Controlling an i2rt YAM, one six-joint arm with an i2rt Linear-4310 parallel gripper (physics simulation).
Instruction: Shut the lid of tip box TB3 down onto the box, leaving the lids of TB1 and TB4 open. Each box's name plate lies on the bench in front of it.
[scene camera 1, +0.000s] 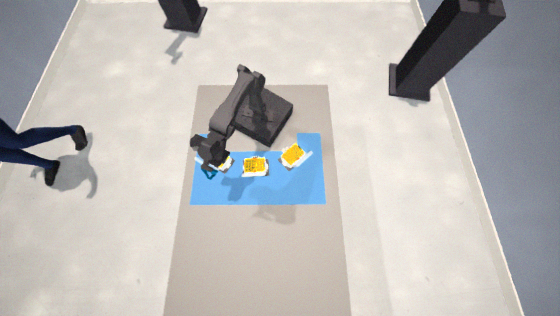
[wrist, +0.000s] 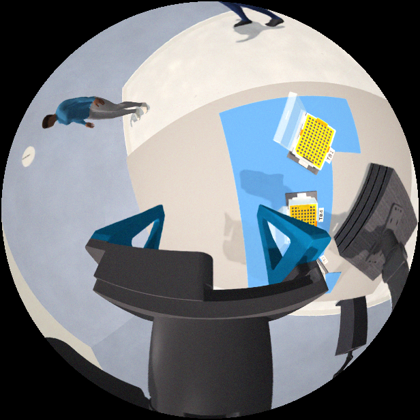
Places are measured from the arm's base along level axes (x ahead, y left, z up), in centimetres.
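Pixels of known places: gripper, fingertip midpoint: (scene camera 1: 214, 171); arm's base, link origin: (scene camera 1: 258, 113).
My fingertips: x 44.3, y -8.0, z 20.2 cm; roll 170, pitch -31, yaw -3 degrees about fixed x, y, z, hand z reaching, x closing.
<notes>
For each thing: its middle in the pictures, then the offset to it from my fingertips. "spot": a spot on its surface instead. Level surfaces: height alone.
- tip box TB3, surface spot: (scene camera 1: 223, 164) spot: dx -10.8, dy -5.8, dz -25.8 cm
- tip box TB4, body centre: (scene camera 1: 254, 164) dx -13.8, dy +12.1, dz -25.0 cm
- tip box TB1, body centre: (scene camera 1: 293, 153) dx -24.6, dy +32.7, dz -25.0 cm
- blue mat, surface height: dz -31.4 cm
- beige bench, surface height: dz -31.8 cm
The tip box TB3 (scene camera 1: 225, 164) (wrist: 314, 141), with a yellow tip rack, stands at the mat's left in the scene view and is partly under the arm. Its clear lid (wrist: 290, 120) is open; its name plate (wrist: 330, 154) is small but seems to read TB3. The tip box TB4 (scene camera 1: 255, 165) (wrist: 303, 213) is in the middle, its lid (scene camera 1: 254, 174) open. The tip box TB1 (scene camera 1: 293, 155) is at the right, its lid (scene camera 1: 304, 159) open; a finger mostly hides it in the wrist view. My gripper (scene camera 1: 209, 173) (wrist: 210, 209) is open and empty, close by TB3 in the scene view, height unclear.
The blue mat (scene camera 1: 215, 195) (wrist: 235, 132) lies on the beige bench (scene camera 1: 260, 250) (wrist: 190, 165). The arm's dark base (scene camera 1: 277, 107) (wrist: 377, 215) stands behind the boxes. Dark pillars (scene camera 1: 432, 47) stand off the bench. A person's legs (scene camera 1: 45, 135) show at the left.
</notes>
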